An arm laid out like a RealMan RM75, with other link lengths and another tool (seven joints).
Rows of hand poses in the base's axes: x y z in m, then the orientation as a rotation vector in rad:
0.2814 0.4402 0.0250 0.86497 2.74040 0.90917
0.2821 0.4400 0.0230 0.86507 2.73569 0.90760
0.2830 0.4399 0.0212 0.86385 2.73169 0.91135
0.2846 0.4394 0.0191 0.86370 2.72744 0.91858
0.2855 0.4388 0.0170 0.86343 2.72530 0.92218
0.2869 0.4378 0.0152 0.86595 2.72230 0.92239
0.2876 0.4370 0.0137 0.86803 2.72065 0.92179
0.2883 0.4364 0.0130 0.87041 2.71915 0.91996
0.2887 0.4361 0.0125 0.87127 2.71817 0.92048
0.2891 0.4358 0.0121 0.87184 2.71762 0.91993
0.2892 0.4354 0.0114 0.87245 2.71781 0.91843
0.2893 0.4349 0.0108 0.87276 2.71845 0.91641
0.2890 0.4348 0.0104 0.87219 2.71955 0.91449
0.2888 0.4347 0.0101 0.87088 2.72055 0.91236
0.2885 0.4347 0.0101 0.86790 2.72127 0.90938
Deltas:
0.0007 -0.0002 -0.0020 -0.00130 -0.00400 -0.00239
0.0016 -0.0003 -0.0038 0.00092 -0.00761 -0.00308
0.0032 -0.0008 -0.0059 0.00566 -0.01067 -0.00398
0.0041 -0.0014 -0.0080 0.00799 -0.01230 -0.00434
0.0055 -0.0024 -0.0098 0.00830 -0.01365 -0.00698
0.0062 -0.0032 -0.0113 0.00807 -0.01413 -0.00889
0.0069 -0.0038 -0.0120 0.00703 -0.01444 -0.01104
0.0073 -0.0041 -0.0125 0.00744 -0.01483 -0.01187
0.0077 -0.0044 -0.0129 0.00711 -0.01507 -0.01249
0.0078 -0.0048 -0.0136 0.00616 -0.01475 -0.01291
0.0079 -0.0053 -0.0142 0.00484 -0.01423 -0.01305
0.0076 -0.0054 -0.0146 0.00351 -0.01371 -0.01251
0.0074 -0.0055 -0.0149 0.00193 -0.01364 -0.01165
0.0071 -0.0055 -0.0149 -0.00044 -0.01461 -0.01016

